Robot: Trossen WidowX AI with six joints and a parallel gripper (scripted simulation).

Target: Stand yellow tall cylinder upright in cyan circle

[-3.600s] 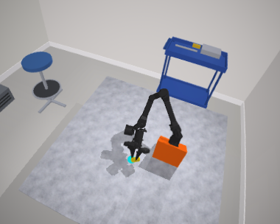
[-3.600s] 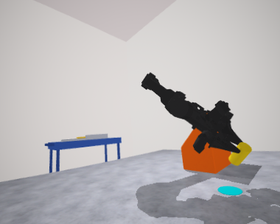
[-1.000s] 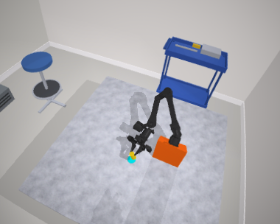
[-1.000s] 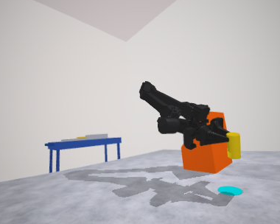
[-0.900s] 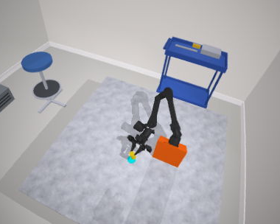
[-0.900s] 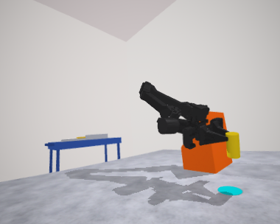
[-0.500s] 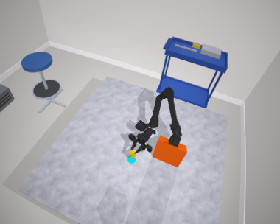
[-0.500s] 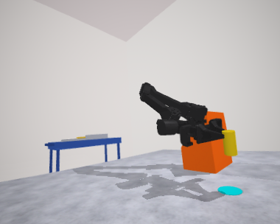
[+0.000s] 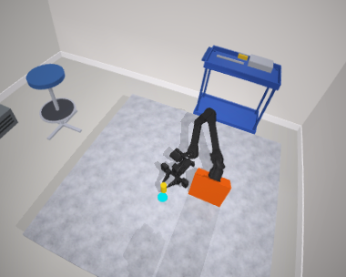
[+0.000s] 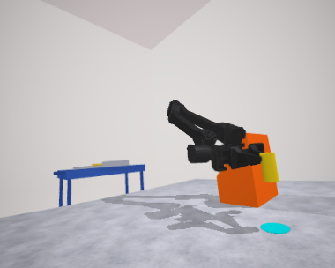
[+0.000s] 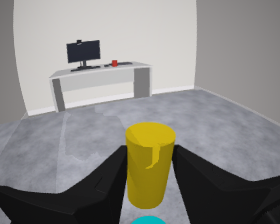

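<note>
Right now my gripper tip is 16 cm above the cyan circle and 1 cm to the left of it. The rest, counted from my gripper tip: yellow tall cylinder 2 cm below.
</note>
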